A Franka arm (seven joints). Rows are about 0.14 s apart.
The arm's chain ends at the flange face. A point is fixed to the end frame.
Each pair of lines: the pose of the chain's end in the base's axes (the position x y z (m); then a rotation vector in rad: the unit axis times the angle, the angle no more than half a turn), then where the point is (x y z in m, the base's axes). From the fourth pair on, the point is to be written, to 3 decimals.
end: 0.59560 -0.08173 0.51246 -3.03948 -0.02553 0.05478
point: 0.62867 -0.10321 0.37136
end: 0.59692 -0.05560 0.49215 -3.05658 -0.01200 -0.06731
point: 0.64080 -0.07990 0.35449
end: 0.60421 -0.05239 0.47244 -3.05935 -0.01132 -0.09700
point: 0.65071 -0.07723 0.33574
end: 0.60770 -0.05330 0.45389 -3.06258 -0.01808 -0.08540
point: 0.653 -0.078 0.317
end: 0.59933 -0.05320 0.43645 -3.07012 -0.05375 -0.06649
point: 0.644 -0.078 0.299
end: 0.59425 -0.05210 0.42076 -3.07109 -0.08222 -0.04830
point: 0.638 -0.077 0.283
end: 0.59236 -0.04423 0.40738 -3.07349 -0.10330 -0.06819
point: 0.638 -0.069 0.270
